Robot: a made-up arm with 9 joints. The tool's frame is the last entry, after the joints.
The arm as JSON. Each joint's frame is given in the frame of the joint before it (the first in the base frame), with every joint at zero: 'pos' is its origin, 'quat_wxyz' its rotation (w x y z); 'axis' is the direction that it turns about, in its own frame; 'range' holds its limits. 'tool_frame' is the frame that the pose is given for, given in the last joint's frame.
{
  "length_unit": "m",
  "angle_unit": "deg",
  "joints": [
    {
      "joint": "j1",
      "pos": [
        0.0,
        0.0,
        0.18
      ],
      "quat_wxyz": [
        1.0,
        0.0,
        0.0,
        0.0
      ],
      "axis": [
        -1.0,
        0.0,
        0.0
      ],
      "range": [
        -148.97,
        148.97
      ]
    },
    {
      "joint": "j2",
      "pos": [
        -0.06,
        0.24,
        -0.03
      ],
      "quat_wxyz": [
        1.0,
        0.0,
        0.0,
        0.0
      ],
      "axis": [
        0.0,
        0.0,
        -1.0
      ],
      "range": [
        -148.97,
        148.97
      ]
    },
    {
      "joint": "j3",
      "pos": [
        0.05,
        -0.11,
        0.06
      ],
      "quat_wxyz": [
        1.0,
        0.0,
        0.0,
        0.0
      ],
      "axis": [
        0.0,
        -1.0,
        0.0
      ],
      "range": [
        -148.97,
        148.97
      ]
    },
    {
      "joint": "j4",
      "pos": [
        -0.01,
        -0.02,
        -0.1
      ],
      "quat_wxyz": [
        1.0,
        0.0,
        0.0,
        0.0
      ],
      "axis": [
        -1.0,
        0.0,
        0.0
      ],
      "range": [
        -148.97,
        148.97
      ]
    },
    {
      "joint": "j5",
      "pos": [
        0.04,
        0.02,
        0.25
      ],
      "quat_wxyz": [
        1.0,
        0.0,
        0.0,
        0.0
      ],
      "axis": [
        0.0,
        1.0,
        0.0
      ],
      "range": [
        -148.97,
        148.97
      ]
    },
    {
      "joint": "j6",
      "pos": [
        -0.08,
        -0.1,
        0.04
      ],
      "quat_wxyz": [
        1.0,
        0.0,
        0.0,
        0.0
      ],
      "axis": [
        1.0,
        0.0,
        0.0
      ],
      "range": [
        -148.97,
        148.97
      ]
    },
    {
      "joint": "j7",
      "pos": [
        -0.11,
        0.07,
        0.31
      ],
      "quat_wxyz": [
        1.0,
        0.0,
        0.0,
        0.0
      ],
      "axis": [
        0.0,
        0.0,
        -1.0
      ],
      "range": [
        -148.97,
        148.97
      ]
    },
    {
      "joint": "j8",
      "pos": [
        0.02,
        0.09,
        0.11
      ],
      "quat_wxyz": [
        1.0,
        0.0,
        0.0,
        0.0
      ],
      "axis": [
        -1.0,
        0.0,
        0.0
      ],
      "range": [
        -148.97,
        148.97
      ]
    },
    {
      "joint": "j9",
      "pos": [
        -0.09,
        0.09,
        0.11
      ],
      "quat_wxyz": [
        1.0,
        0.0,
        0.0,
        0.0
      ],
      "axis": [
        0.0,
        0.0,
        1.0
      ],
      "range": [
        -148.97,
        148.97
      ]
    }
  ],
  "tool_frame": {
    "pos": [
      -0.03,
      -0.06,
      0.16
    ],
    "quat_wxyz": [
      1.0,
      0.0,
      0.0,
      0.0
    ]
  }
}
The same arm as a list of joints. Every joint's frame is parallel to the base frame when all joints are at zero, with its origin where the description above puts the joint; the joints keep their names.
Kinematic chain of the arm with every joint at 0, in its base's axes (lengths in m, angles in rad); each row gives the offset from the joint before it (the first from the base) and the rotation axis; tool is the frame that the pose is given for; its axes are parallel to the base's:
j1: xyz 0 0 0.18 axis -x
j2: xyz -0.06 0.24 -0.03 axis -z
j3: xyz 0.05 -0.11 0.06 axis -y
j4: xyz -0.01 -0.02 -0.1 axis -x
j5: xyz 0.04 0.02 0.25 axis +y
j6: xyz -0.08 -0.1 0.04 axis +x
j7: xyz -0.11 0.07 0.31 axis -z
j8: xyz 0.02 0.09 0.11 axis -x
j9: xyz -0.09 0.09 0.11 axis +z
tool: xyz -0.03 -0.06 0.16
Joint limits (rad, base to tool): -2.6..2.6 -2.6..2.6 -2.6..2.6 -2.6..2.6 -2.6..2.6 -2.6..2.6 -2.6..2.6 -2.6..2.6 -2.6..2.6

